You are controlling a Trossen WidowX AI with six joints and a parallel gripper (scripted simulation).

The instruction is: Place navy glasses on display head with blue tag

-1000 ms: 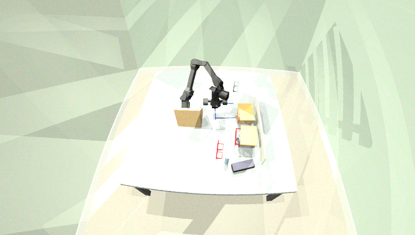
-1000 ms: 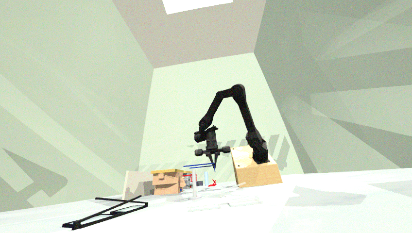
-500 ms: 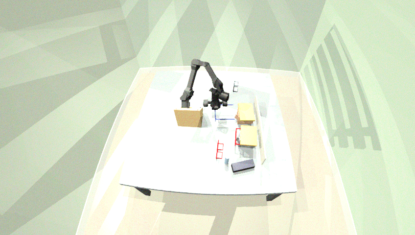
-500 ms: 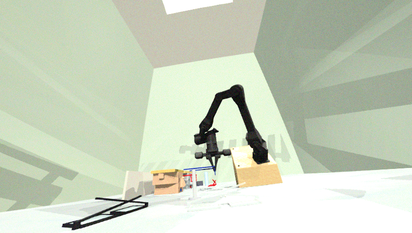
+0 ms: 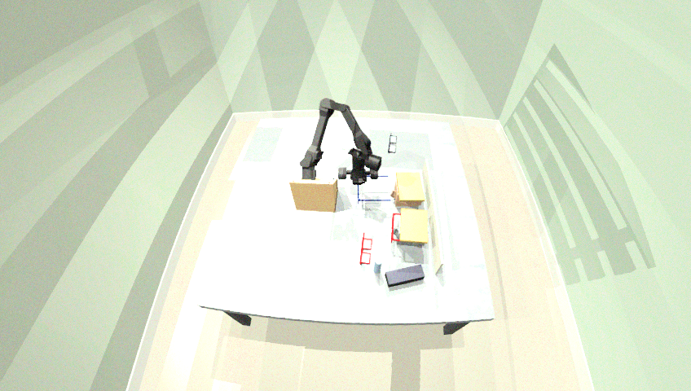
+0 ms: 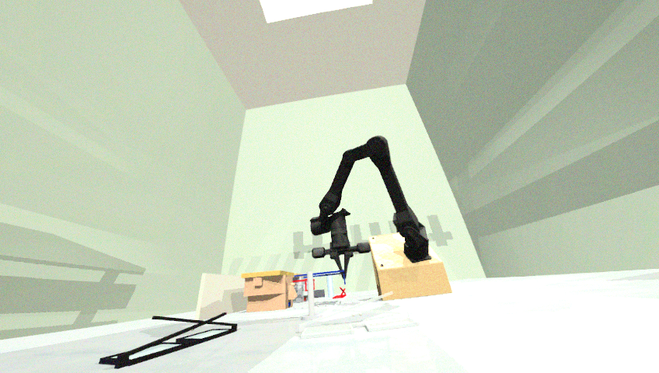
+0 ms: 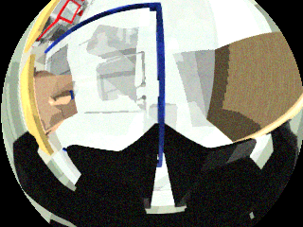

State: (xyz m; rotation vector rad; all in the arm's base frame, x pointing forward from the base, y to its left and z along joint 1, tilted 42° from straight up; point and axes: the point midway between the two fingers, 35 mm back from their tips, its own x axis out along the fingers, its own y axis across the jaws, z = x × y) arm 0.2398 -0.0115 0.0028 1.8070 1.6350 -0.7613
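My gripper tip is 22 cm short of the display head, 5 cm to the left of it and 1 cm above it. Round my gripper tip: pale blue block: 6 cm ahead, 43 cm to the right, 2 cm below; tall panel: 35 cm ahead, 17 cm to the right, 1 cm below; grey post: 8 cm ahead, 22 cm to the left, 4 cm below.
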